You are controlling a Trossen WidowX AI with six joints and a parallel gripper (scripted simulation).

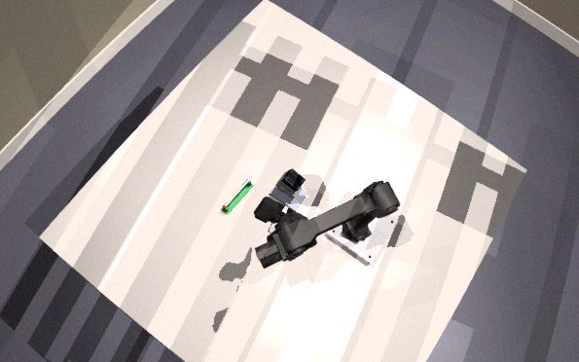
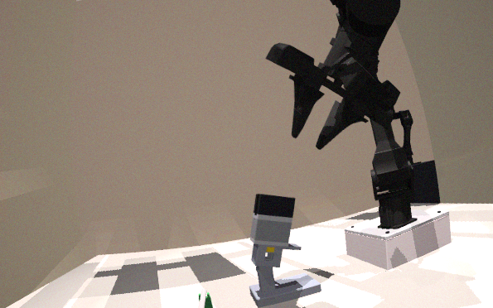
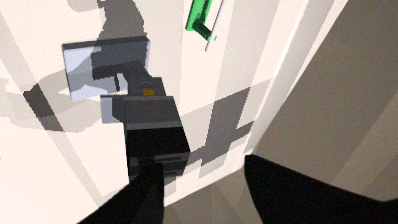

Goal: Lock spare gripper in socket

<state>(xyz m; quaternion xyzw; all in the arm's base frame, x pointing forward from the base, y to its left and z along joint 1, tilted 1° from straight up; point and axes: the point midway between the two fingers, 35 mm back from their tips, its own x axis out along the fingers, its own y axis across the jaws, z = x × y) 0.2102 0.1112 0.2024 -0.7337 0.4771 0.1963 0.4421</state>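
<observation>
The green stand lies 22 cm below my gripper tip, 17 cm ahead of it and 1 cm to the right of it. Also, from my gripper tip: spare gripper (12 cm to the right, 12 cm below, 3 cm ahead); then grey mount (19 cm below, 11 cm to the right, 3 cm ahead).
</observation>
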